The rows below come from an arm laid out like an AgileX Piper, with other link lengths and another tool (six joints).
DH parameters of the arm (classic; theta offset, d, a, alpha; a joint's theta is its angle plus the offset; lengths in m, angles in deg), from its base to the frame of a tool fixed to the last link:
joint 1: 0 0.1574 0 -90
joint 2: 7.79 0 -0.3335 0
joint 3: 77.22 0 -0.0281 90
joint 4: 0 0.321 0 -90
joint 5: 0 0 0 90
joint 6: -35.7 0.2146 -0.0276 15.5
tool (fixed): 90 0.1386 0 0
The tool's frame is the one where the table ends.
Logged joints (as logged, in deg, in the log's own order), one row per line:
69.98 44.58 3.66 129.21 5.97 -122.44
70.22 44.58 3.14 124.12 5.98 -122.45
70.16 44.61 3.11 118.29 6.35 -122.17
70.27 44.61 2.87 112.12 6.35 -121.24
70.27 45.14 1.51 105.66 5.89 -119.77
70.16 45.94 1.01 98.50 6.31 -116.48
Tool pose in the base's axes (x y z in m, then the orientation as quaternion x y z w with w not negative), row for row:
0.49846 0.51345 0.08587 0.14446 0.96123 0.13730 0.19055
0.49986 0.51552 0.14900 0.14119 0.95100 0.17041 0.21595
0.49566 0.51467 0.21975 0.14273 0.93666 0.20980 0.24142
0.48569 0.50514 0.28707 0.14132 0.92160 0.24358 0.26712
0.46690 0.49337 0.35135 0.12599 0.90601 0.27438 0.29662
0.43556 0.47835 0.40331 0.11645 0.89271 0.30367 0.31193
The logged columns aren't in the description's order. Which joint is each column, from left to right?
Columns, left to right: joint 5, joint 1, joint 6, joint 2, joint 4, joint 3.
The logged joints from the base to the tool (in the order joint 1, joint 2, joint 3, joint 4, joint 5, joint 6), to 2 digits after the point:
44.58 129.21 -122.44 5.97 69.98 3.66
44.58 124.12 -122.45 5.98 70.22 3.14
44.61 118.29 -122.17 6.35 70.16 3.11
44.61 112.12 -121.24 6.35 70.27 2.87
45.14 105.66 -119.77 5.89 70.27 1.51
45.94 98.50 -116.48 6.31 70.16 1.01

